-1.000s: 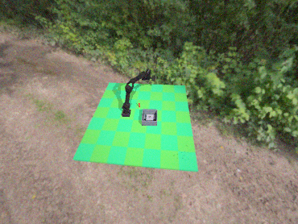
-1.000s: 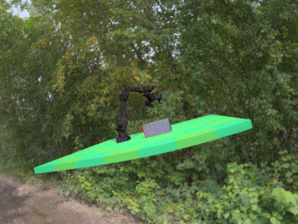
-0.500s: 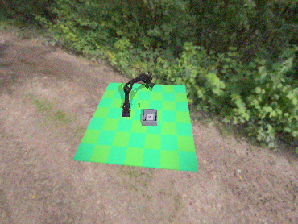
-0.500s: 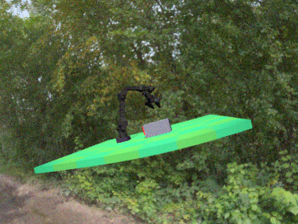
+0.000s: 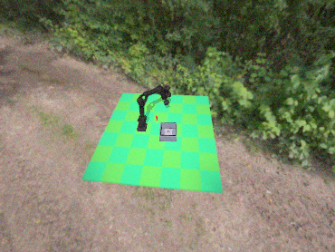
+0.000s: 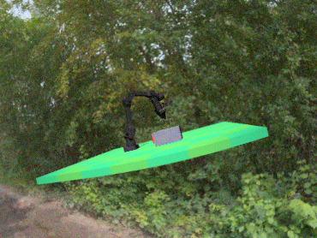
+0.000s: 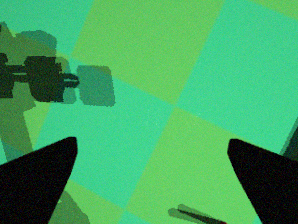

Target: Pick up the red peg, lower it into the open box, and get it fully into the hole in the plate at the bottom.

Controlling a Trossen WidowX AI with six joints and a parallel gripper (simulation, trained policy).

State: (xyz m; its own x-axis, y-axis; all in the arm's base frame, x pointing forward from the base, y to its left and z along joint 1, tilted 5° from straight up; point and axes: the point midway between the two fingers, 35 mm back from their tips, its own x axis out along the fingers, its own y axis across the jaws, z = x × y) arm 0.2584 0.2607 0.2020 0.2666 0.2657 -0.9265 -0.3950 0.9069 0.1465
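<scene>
The red peg lies 120 mm behind my gripper tip, 150 mm to the right of it and 150 mm below it. Round my gripper tip: box 50 mm ahead, 350 mm to the right, 160 mm below; grey plate 50 mm ahead, 350 mm to the right, 140 mm below.
</scene>
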